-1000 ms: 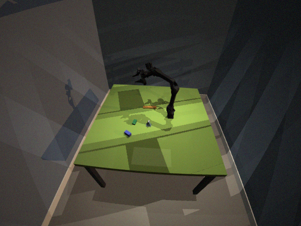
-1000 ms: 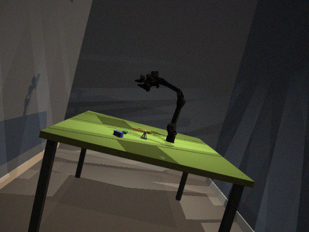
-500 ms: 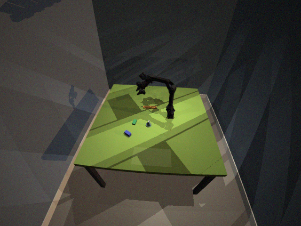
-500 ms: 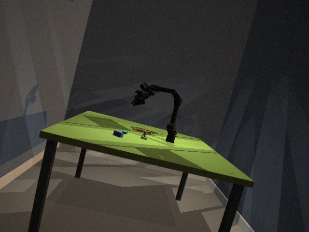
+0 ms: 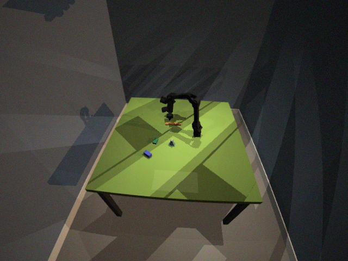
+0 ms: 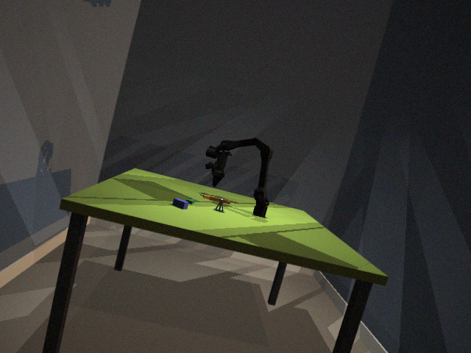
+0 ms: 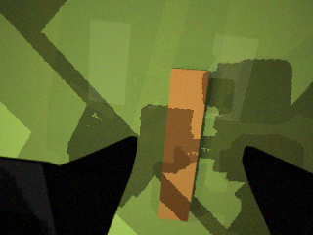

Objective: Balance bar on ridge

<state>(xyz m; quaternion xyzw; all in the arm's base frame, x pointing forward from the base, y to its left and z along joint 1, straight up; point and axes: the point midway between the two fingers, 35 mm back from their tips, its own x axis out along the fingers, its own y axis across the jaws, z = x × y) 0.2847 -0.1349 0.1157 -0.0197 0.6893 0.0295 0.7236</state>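
The bar lies 40 mm behind my gripper tip and 70 mm below it. Round my gripper tip: blue block (150 mm ahead, 420 mm to the left, 60 mm below); green block (110 mm ahead, 260 mm to the left, 70 mm below).
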